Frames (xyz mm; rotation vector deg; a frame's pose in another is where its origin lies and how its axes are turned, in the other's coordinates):
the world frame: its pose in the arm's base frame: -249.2 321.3 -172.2 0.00 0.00 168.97
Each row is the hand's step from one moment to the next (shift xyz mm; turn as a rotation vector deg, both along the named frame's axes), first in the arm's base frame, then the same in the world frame.
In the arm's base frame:
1: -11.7 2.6 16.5 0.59 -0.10 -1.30
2: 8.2 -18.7 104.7 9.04 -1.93 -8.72
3: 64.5 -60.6 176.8 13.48 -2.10 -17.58
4: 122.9 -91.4 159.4 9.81 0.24 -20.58
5: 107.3 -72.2 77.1 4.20 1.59 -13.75
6: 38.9 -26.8 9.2 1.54 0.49 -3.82
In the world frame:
1: 12.0 -0.3 16.5 -0.60 -0.01 -1.30
2: -11.6 16.8 104.7 -9.24 0.16 -8.72
3: -74.9 47.1 176.8 -13.63 -0.52 -17.58
4: -138.1 66.2 159.4 -9.58 -2.11 -20.58
5: -119.1 50.3 77.1 -3.82 -2.36 -13.75
6: -43.3 18.9 9.2 -1.42 -0.78 -3.82

